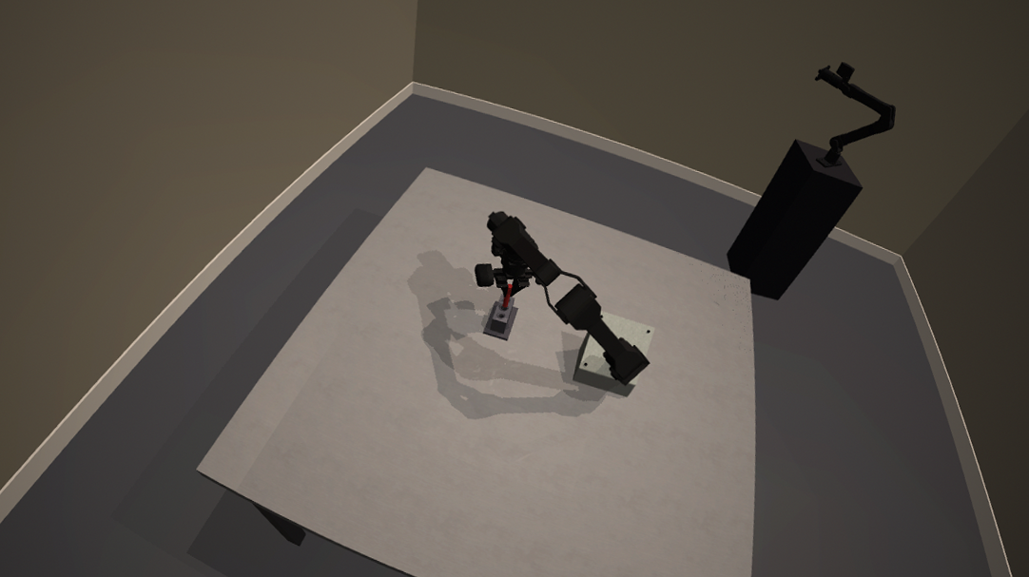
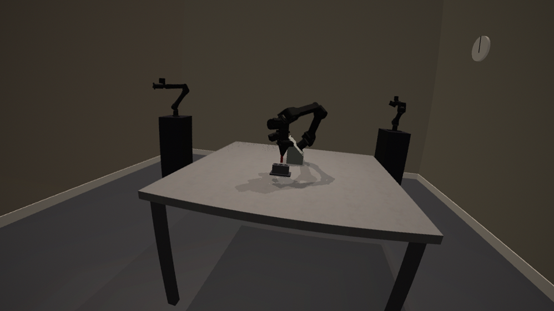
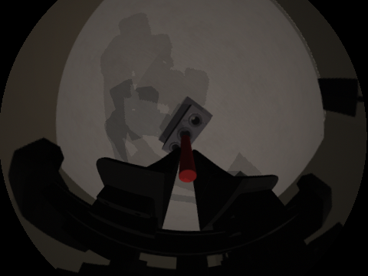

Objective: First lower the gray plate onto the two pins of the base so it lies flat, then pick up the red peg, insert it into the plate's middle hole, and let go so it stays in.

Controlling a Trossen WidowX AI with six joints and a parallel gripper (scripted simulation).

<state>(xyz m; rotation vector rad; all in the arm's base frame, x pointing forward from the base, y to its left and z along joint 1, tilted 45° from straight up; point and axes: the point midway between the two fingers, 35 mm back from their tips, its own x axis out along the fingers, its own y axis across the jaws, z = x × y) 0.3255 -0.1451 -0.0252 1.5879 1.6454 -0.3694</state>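
The red peg is right at my gripper tip. From my gripper tip the other things lie so: dark base: 10 cm below; then gray plate: 7 cm below.
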